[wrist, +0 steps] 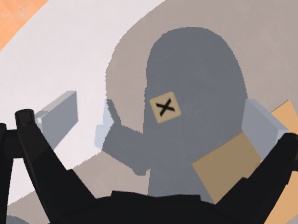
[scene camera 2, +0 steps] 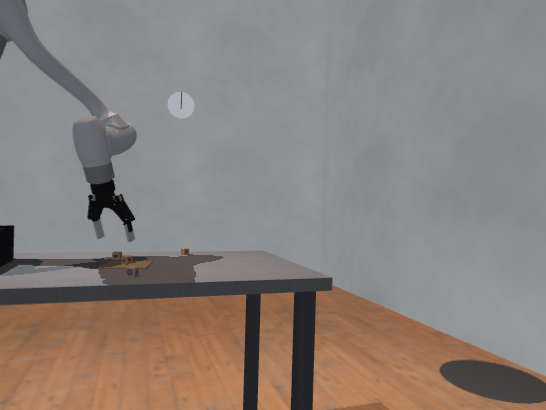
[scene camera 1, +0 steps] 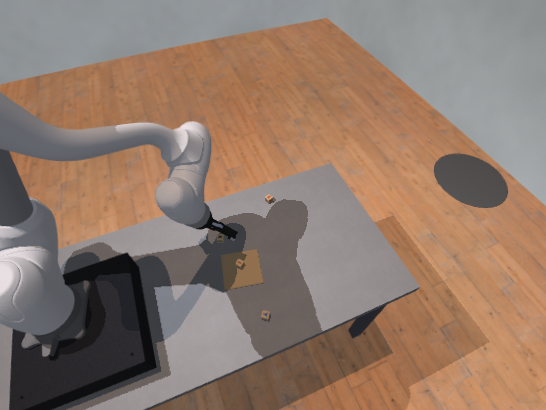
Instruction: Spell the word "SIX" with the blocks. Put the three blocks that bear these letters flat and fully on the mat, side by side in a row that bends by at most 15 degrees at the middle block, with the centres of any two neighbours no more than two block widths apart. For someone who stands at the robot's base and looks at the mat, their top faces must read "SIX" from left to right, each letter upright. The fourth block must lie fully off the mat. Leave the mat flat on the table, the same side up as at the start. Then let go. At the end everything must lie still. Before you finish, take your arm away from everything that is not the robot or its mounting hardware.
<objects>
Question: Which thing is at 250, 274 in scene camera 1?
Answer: A tan mat.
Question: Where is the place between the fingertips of my gripper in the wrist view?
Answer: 160, 109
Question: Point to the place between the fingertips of my gripper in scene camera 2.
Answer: At 116, 239
</objects>
